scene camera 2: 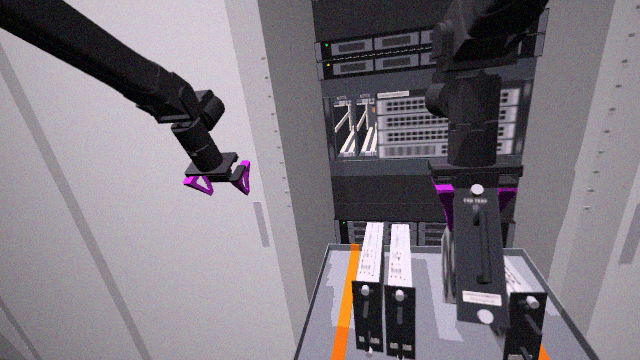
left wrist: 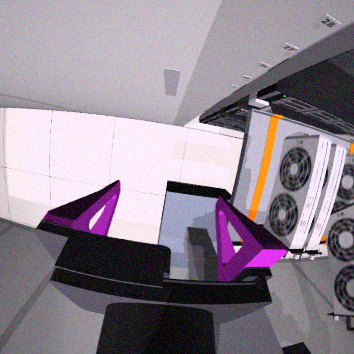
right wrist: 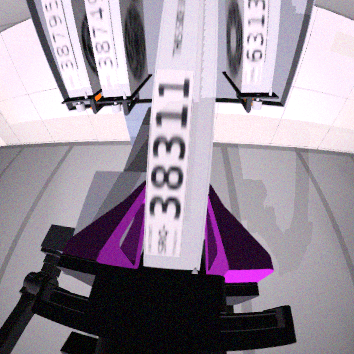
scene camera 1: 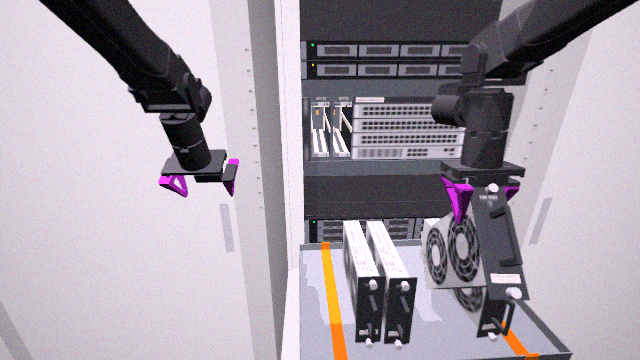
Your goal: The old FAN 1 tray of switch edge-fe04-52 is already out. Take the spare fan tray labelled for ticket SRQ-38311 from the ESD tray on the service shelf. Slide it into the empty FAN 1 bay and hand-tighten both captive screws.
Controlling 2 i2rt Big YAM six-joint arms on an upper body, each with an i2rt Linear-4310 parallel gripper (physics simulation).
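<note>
My right gripper is shut on a fan tray, whose label reads 38311 in the right wrist view. It is held above the ESD tray, faceplate toward the scene cameras, tilted in scene camera 1. White captive screws show at its upper end and lower end. The switch has two empty bays at its left, with pale rails; their markings are unreadable. My left gripper is open and empty.
Two fan trays stand side by side on the ESD tray. Another fan tray, with 6313 legible, stands at the right, partly behind the held one in scene camera 1. Rack servers sit above the switch.
</note>
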